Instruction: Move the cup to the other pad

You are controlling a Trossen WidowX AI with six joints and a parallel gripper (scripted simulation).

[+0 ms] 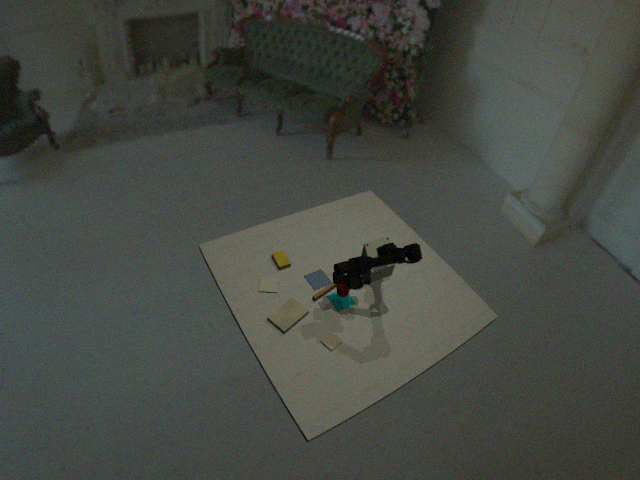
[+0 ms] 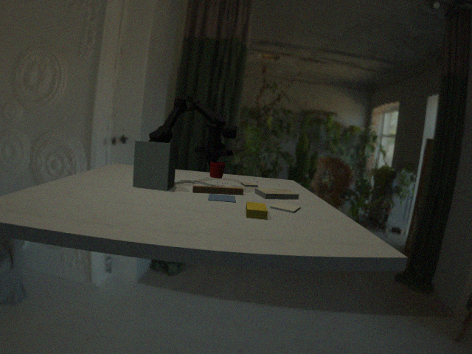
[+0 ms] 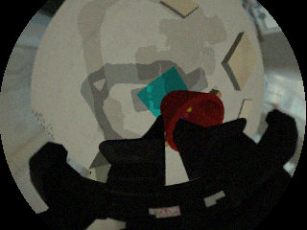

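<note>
My gripper tip is now 2 cm short of the teal pad, 1 cm to the left of it and 11 cm above it. Round my gripper tip: blue-grey pad: 6 cm ahead, 19 cm to the right, 11 cm below; then wooden bar: 4 cm ahead, 10 cm to the right, 9 cm below; then red cup: 3 cm ahead, 2 cm to the right.
</note>
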